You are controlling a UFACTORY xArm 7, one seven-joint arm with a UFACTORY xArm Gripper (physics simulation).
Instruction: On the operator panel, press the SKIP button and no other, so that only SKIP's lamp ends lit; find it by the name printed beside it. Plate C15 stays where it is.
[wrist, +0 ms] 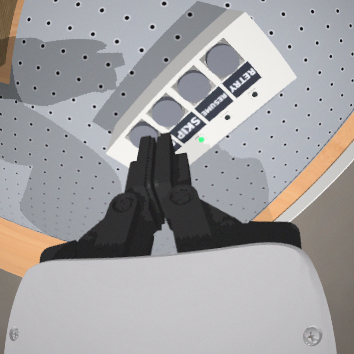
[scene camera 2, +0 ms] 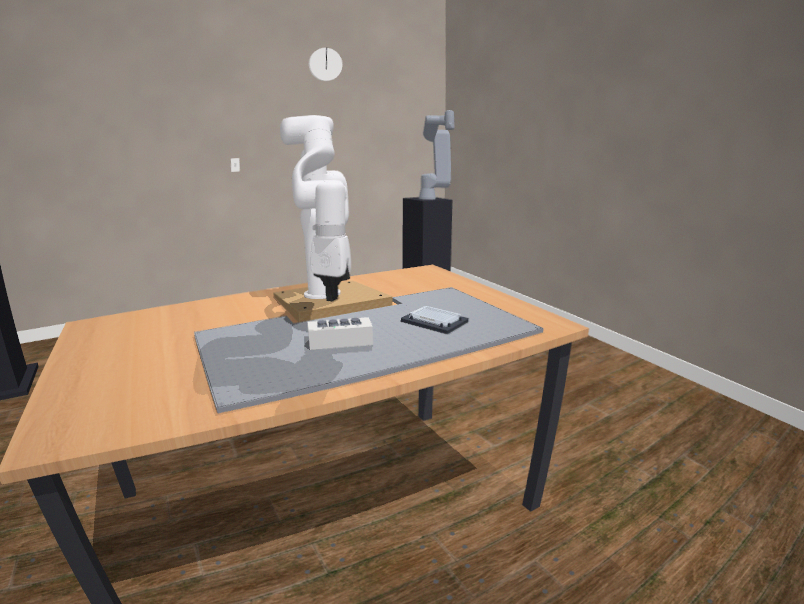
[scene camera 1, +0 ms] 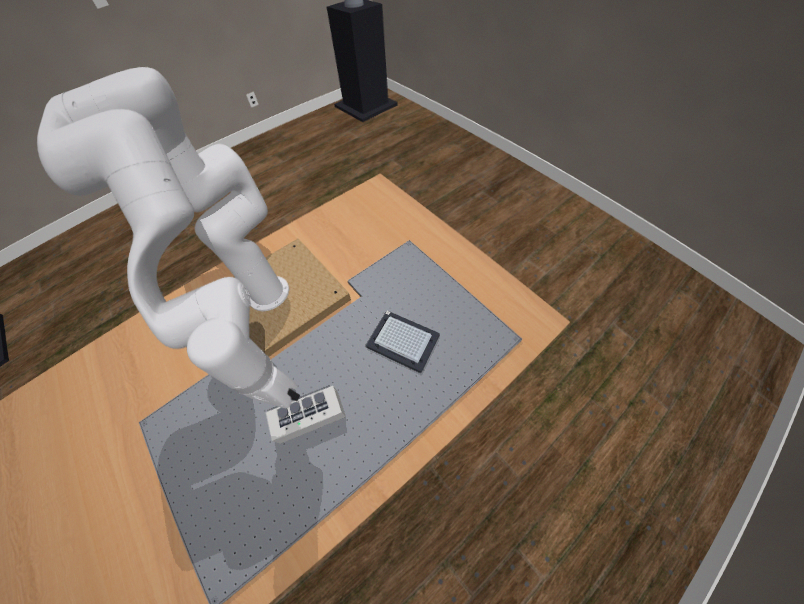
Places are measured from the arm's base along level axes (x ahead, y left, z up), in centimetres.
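Pixels of known places: gripper, between the fingertips: [wrist: 161,154] [scene camera 2: 332,300]; arm's base, origin of its link: [scene camera 2: 322,294] [scene camera 1: 269,293].
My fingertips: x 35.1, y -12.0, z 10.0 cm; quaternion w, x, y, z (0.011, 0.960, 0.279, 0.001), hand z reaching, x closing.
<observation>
Ahead of a thing's pixels: the offset from my fingertips to its top centre. "pt": to the spot under its first point. Level surfaces: height alone.
The white operator panel @(dx +2.6, dy +0.6, dz -5.7 cm) [scene camera 1: 334,404] [scene camera 2: 340,336] [wrist: 270,65] has four round grey buttons in a row. The SKIP button @(dx +0.4, dy -0.2, dz -5.7 cm) [scene camera 1: 295,407] [wrist: 167,111] is between RESUME's button @(dx +1.4, dy +2.6, dz -5.7 cm) [wrist: 193,86] and an end button @(dx -0.7, dy -3.0, dz -5.7 cm) [wrist: 143,132] whose label is mostly hidden by the fingers. SKIP's lamp @(dx +4.0, dy -1.5, dz -5.9 cm) [scene camera 1: 298,423] [wrist: 201,139] glows green. RESUME's lamp @(dx +5.1, dy +1.3, dz -5.9 cm) [wrist: 227,117] and RETRY's lamp @(dx +6.1, dy +4.1, dz -5.9 cm) [wrist: 255,94] are dark; the fourth lamp is hidden in the wrist view and looks dark in scene camera 1. My gripper [scene camera 1: 293,394] [scene camera 2: 332,299] [wrist: 161,154] is shut, empty and raised above the panel, apart from the buttons. Plate C15 @(dx +3.7, dy +31.0, dz -8.6 cm) [scene camera 1: 402,338] [scene camera 2: 435,315] lies flat in its black holder.
The panel and the plate's holder @(pt dx +12.4, dy +28.9, dz -10.1 cm) [scene camera 1: 420,367] [scene camera 2: 448,328] stand on a grey perforated board @(dz -11.2 cm) [scene camera 1: 415,260] [scene camera 2: 259,383] on the wooden table @(dz -12.5 cm) [scene camera 1: 77,422] [scene camera 2: 129,377]. The arm's tan base block [scene camera 1: 315,279] [scene camera 2: 363,297] is behind the panel.
</observation>
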